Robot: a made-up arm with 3 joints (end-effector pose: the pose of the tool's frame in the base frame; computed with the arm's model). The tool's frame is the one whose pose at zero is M. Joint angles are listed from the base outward.
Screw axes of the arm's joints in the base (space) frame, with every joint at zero. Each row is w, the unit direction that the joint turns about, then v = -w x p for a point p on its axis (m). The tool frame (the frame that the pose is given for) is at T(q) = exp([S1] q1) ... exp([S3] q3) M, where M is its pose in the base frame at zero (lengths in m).
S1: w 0 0 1 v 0.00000 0.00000 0.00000
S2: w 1 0 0 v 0.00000 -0.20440 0.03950
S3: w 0 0 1 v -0.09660 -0.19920 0.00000
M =
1 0 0 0.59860
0 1 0 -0.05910
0 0 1 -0.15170
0 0 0 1
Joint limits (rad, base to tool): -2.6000..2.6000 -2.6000..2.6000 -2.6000..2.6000
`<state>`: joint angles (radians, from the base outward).
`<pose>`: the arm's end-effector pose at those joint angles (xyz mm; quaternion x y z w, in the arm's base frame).
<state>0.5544 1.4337 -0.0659</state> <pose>561.9 232.7 -242.7 0.6257 0.2005 0.1823 0.7315</pose>
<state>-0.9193 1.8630 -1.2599</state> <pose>242.5 -264.1 -627.4 0.7909 0.1360 -0.5289 0.2761</pose>
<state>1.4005 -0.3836 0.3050</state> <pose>25.8 572.8 -192.4 -0.1627 -0.0993 0.7393 0.6459</pose>
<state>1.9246 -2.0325 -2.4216</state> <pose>-126.4 -128.1 84.3 0.4816 -0.7005 -0.1295 0.5104</pose>
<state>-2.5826 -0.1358 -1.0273</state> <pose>-587.8 114.1 -100.8 0.0483 -0.0476 0.9705 0.2315</pose>
